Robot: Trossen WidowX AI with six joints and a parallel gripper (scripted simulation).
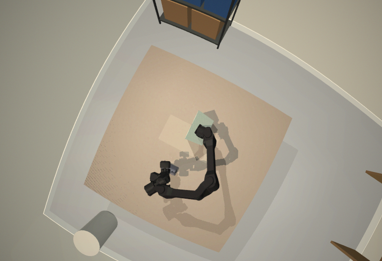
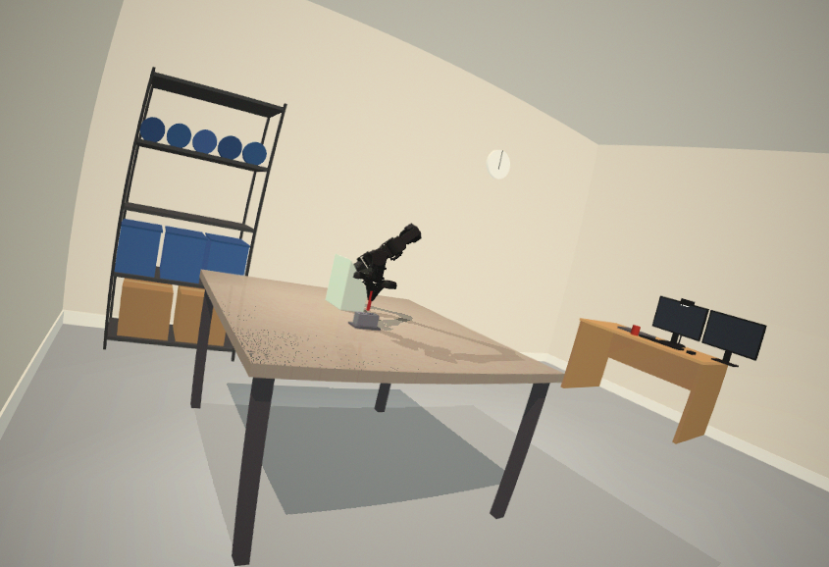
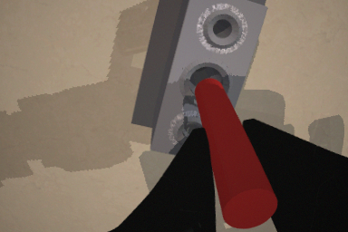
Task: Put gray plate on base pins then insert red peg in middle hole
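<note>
Right now my gripper tip is right at the red peg. From my gripper tip the other things lie so: gray plate (70 mm below); gray base (100 mm below).
</note>
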